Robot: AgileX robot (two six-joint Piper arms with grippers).
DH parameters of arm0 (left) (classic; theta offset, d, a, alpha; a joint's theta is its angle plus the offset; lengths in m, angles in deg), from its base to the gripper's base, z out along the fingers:
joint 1: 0 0.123 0 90
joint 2: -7.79 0 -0.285 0
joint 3: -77.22 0 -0.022 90
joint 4: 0 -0.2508 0 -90
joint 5: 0 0 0.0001 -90
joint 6: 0 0.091 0 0
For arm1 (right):
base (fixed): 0 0 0 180
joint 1: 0 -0.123 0 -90
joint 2: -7.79 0 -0.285 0
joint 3: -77.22 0 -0.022 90
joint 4: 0 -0.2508 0 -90
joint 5: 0 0 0.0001 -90
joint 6: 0 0.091 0 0
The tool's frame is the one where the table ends.
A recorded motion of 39 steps. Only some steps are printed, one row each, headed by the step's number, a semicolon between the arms.
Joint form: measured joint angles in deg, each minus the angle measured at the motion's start. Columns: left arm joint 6, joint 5, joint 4, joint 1, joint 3, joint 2; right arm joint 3, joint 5, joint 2, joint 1, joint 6, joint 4.
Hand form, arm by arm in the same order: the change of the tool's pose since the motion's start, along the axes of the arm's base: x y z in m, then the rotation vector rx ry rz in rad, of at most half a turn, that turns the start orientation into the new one. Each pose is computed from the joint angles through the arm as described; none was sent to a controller.
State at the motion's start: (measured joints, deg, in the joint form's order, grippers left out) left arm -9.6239 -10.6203 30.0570 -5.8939 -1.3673 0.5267; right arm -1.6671 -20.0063 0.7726 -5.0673 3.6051 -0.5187
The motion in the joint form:
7: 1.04 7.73 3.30 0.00 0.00 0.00; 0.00 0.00 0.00 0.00 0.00 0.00
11: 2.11 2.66 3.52 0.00 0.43 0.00; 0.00 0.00 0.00 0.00 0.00 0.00
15: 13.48 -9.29 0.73 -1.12 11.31 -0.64; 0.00 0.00 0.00 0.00 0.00 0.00
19: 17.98 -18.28 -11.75 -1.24 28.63 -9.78; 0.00 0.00 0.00 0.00 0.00 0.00
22: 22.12 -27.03 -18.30 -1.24 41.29 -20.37; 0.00 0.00 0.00 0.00 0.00 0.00
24: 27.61 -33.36 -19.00 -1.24 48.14 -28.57; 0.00 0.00 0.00 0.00 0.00 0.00
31: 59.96 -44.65 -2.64 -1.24 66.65 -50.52; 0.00 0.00 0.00 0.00 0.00 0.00
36: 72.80 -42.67 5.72 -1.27 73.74 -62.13; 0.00 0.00 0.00 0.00 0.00 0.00
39: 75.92 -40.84 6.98 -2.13 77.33 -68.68; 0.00 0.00 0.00 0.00 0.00 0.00
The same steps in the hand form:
7: 0.0013 0.0058 0.0108 -0.0560 -0.1107 0.0661; 0.0000 0.0000 0.0000 0.0000 0.0000 0.0000
11: 0.0003 0.0014 0.0066 -0.0315 -0.0471 0.0175; 0.0000 0.0000 0.0000 0.0000 0.0000 0.0000
15: -0.0131 -0.0070 0.0526 0.2236 -0.1033 -0.1174; 0.0000 0.0000 0.0000 0.0000 0.0000 0.0000
19: -0.0175 -0.0045 0.1263 0.5263 -0.1346 -0.1256; 0.0000 0.0000 0.0000 0.0000 0.0000 0.0000
22: -0.0031 -0.0038 0.1715 0.7222 -0.0471 -0.1603; 0.0000 0.0000 0.0000 0.0000 0.0000 0.0000
24: 0.0176 -0.0071 0.1893 0.8374 0.0485 -0.2415; 0.0000 0.0000 0.0000 0.0000 0.0000 0.0000
31: 0.0869 -0.0383 0.2363 1.1004 -0.0280 -0.6506; 0.0000 0.0000 0.0000 0.0000 0.0000 0.0000
36: 0.1416 -0.0536 0.2458 1.1429 -0.1385 -0.7463; 0.0000 0.0000 0.0000 0.0000 0.0000 0.0000
39: 0.1750 -0.0616 0.2425 1.1576 -0.1505 -0.7719; 0.0000 0.0000 0.0000 0.0000 0.0000 0.0000

